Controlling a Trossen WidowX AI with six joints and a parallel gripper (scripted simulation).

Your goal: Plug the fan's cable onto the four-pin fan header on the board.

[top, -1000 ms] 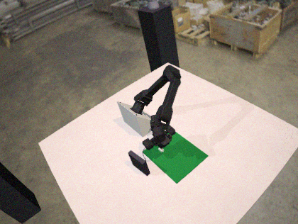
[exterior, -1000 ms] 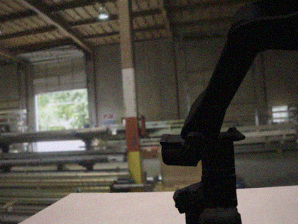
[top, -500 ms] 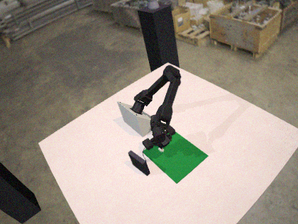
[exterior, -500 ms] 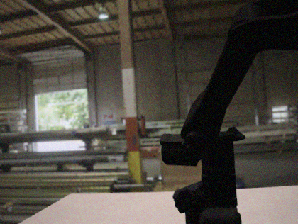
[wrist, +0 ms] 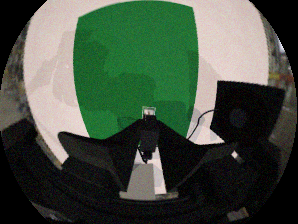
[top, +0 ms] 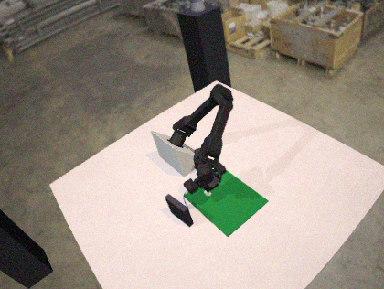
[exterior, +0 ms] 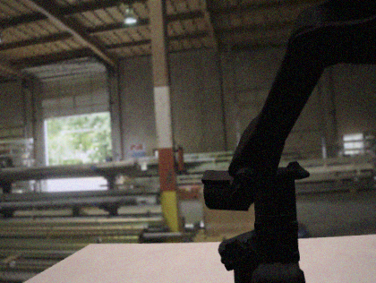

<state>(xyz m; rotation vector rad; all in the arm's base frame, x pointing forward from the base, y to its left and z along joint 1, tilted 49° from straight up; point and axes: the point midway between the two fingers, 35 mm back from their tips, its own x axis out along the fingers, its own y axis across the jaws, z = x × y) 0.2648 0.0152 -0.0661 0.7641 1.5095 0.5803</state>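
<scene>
Right now my gripper tip is 4 cm above the white four-pin header and 1 cm past it. From my gripper tip the other things lie so: dark plug (1 cm behind, 1 cm above); then black fan (16 cm to the right, 2 cm above); then green board (7 cm ahead, 5 cm below, 3 cm to the left).
</scene>
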